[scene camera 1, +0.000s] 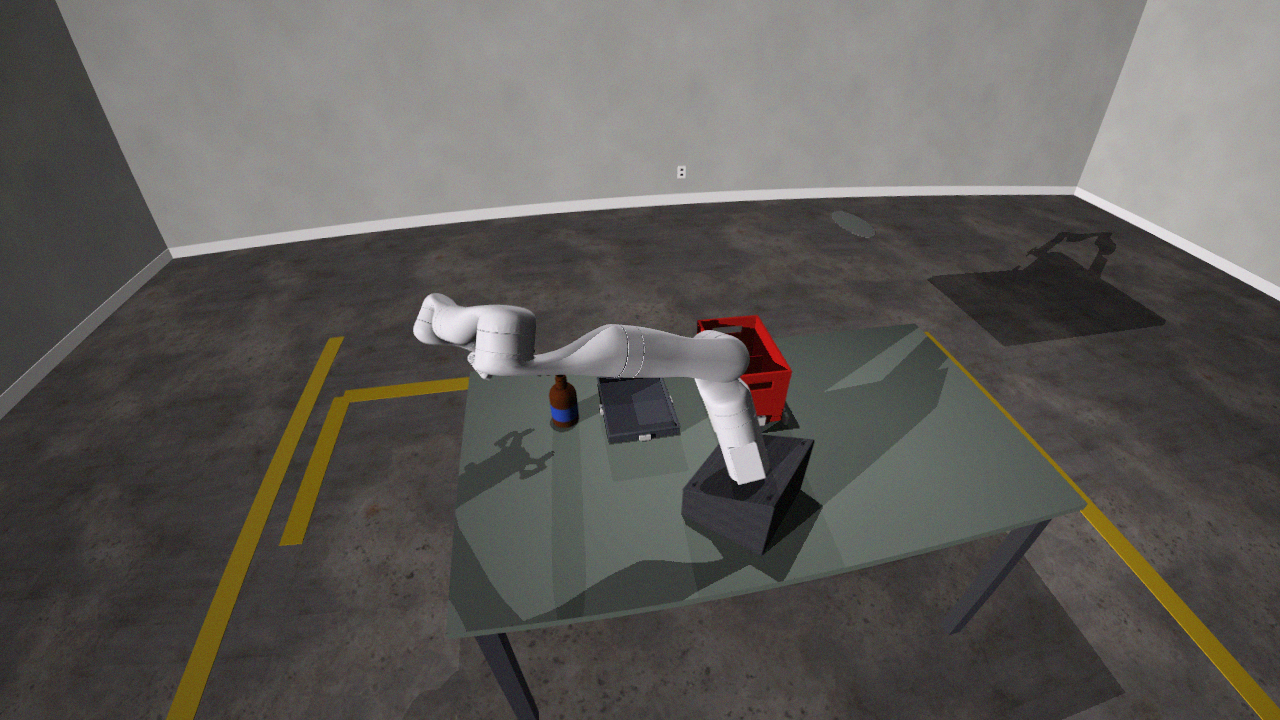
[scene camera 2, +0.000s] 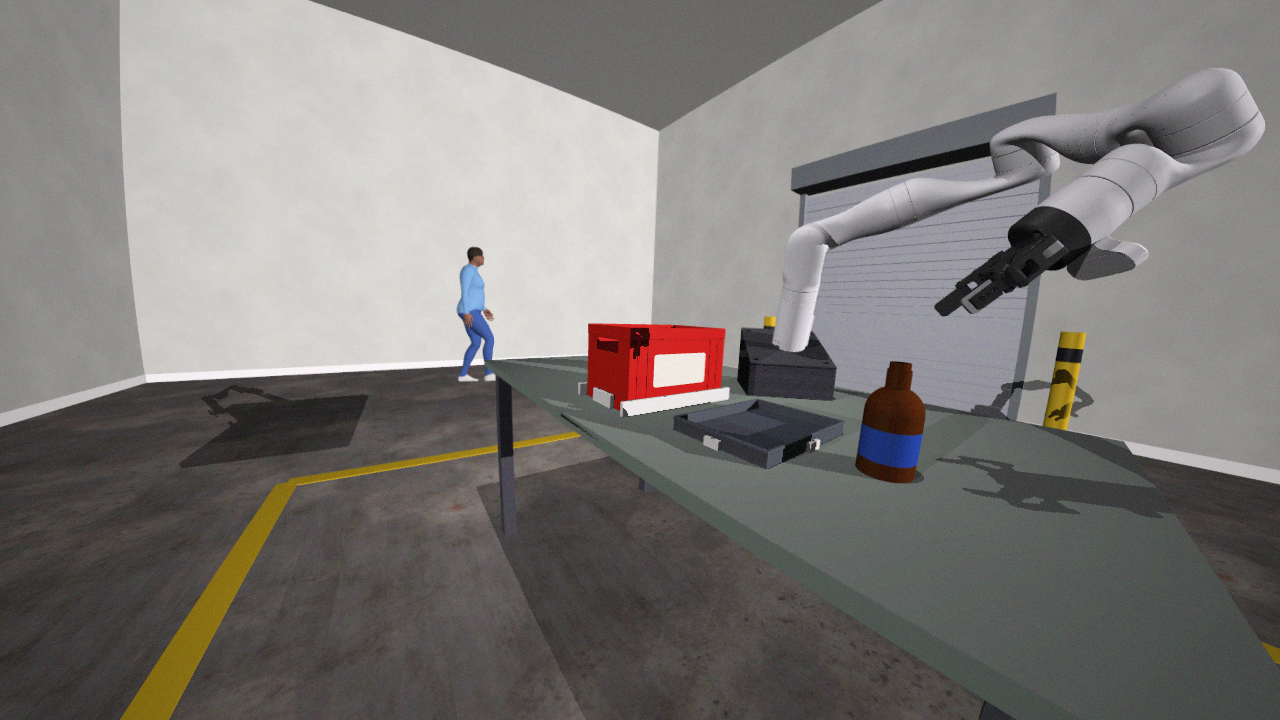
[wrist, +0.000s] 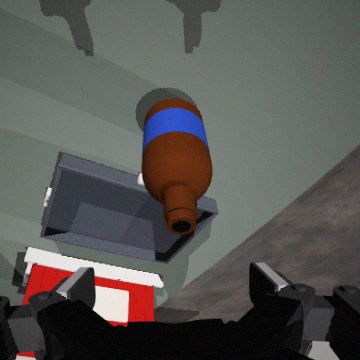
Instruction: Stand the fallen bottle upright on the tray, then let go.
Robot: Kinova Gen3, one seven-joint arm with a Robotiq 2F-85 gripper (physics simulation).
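Frame: origin at the arm's base, x back, y left, z down, level; metres.
Seen in the pictures: gripper, fingertip midpoint: (scene camera 2: 950,310) (wrist: 172,282); arm's base, origin of the base link: (scene camera 1: 749,468) (scene camera 2: 788,344).
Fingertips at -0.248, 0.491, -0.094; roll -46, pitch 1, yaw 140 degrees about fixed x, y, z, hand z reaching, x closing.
Note:
Pixels of each thing's top centre, then the offset from my fingertips to it, as dx, dy, dz. Level surfaces: height alone.
- brown bottle, middle of its top: (wrist: 180,226) (scene camera 2: 901,362) (scene camera 1: 560,375) -0.042, -0.034, +0.073
- dark grey tray, middle of its top: (wrist: 124,225) (scene camera 2: 761,418) (scene camera 1: 636,400) -0.095, -0.228, +0.202
- red crate, middle of its top: (scene camera 2: 657,326) (wrist: 77,354) (scene camera 1: 742,344) -0.167, -0.518, +0.052
- table, its level: dz +0.228
The brown bottle (scene camera 1: 562,402) (scene camera 2: 891,429) (wrist: 177,160) with a blue band stands upright on the table, beside the tray and not on it. The dark grey tray (scene camera 1: 642,437) (scene camera 2: 723,442) (wrist: 100,172) lies flat on the table between the bottle and the red crate. My gripper (scene camera 2: 957,304) (wrist: 172,282) is open and empty. It hangs well above the table, higher than the bottle and apart from it, tilted downward. In scene camera 1 the arm hides the gripper.
A red crate (scene camera 1: 768,400) (scene camera 2: 608,371) (wrist: 142,300) stands on the table (scene camera 1: 626,555) (scene camera 2: 1029,591) past the tray. The arm's dark base block (scene camera 1: 729,519) (scene camera 2: 787,376) stands behind the tray in scene camera 2. A person (scene camera 2: 471,295) is on the floor beyond the table.

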